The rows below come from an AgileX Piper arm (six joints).
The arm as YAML. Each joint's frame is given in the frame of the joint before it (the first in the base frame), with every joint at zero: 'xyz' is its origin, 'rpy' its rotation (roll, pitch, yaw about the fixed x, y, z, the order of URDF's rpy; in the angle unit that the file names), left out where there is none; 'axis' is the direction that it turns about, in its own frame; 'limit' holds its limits. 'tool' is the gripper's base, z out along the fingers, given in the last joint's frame.
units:
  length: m
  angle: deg
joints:
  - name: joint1
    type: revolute
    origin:
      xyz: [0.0, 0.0, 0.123]
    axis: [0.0, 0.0, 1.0]
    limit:
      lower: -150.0
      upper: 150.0
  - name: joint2
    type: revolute
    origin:
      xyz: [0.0, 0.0, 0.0]
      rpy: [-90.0, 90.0, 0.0]
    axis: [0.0, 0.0, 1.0]
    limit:
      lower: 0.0
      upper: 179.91
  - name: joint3
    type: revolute
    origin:
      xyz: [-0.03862, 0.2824, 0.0]
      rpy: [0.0, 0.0, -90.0]
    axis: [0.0, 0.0, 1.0]
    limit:
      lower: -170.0
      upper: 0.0
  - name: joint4
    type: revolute
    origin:
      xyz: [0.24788, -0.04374, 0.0]
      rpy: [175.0, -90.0, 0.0]
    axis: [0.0, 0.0, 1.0]
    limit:
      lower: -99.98
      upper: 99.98
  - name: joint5
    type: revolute
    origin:
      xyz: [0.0, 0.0, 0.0]
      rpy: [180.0, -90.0, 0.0]
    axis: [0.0, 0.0, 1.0]
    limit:
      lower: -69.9
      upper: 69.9
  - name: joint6
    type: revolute
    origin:
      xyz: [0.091, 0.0, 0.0]
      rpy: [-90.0, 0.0, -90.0]
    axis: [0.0, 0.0, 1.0]
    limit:
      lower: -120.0
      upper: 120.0
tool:
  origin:
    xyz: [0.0, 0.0, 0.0]
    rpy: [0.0, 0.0, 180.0]
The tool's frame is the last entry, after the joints.
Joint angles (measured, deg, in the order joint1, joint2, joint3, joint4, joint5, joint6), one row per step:
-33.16, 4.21, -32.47, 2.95, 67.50, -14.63
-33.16, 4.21, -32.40, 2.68, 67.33, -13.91
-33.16, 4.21, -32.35, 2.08, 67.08, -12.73
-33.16, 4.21, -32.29, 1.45, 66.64, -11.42
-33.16, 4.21, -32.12, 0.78, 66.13, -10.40
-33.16, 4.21, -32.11, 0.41, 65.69, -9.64
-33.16, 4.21, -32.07, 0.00, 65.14, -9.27
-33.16, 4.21, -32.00, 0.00, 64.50, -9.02
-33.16, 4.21, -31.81, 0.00, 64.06, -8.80
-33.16, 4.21, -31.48, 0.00, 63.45, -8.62
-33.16, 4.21, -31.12, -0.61, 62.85, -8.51
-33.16, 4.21, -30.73, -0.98, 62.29, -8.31
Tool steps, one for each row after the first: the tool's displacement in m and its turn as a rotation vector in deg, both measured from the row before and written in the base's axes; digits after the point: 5 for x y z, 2 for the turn. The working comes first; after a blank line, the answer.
Tool pose at each row, in the base's axes (x y z in m, rotation vector in deg; the steps are taken from these numbers as rounded here):
-0.00266, 0.00691, 0.28703, 19.93, 124.29, -23.64
-0.00264, 0.00642, 0.28690, 20.73, 124.06, -23.59
-0.00285, 0.00549, 0.28696, 22.05, 123.66, -23.70
-0.00292, 0.00443, 0.28723, 23.47, 123.04, -23.84
-0.00282, 0.00319, 0.28708, 24.58, 122.52, -24.16
-0.00278, 0.00252, 0.28761, 25.35, 121.93, -24.31
-0.00264, 0.00173, 0.28816, 25.68, 121.39, -24.74
-0.00208, 0.00136, 0.28868, 25.82, 120.76, -24.78
-0.00148, 0.00097, 0.28836, 26.00, 120.45, -24.73
-0.00055, 0.00036, 0.28759, 26.12, 120.12, -24.71
-0.00006, -0.00099, 0.28666, 26.24, 119.94, -25.44
0.00063, -0.00205, 0.28552, 26.43, 119.77, -25.81

0.00002, -0.00049, -0.00013, 0.28, -0.26, -0.56
-0.00021, -0.00093, 0.00006, 0.32, -0.40, -0.99
-0.00007, -0.00106, 0.00027, 0.29, -0.59, -1.08
0.00010, -0.00124, -0.00015, 0.07, -0.44, -0.93
0.00004, -0.00067, 0.00053, 0.04, -0.54, -0.63
0.00014, -0.00079, 0.00055, -0.30, -0.41, -0.42
0.00056, -0.00037, 0.00052, -0.14, -0.59, -0.13
0.00060, -0.00039, -0.00032, 0.02, -0.31, -0.12
0.00093, -0.00061, -0.00077, -0.03, -0.32, -0.09
0.00049, -0.00135, -0.00093, -0.49, 0.02, -0.38
0.00069, -0.00106, -0.00114, -0.22, -0.06, -0.29

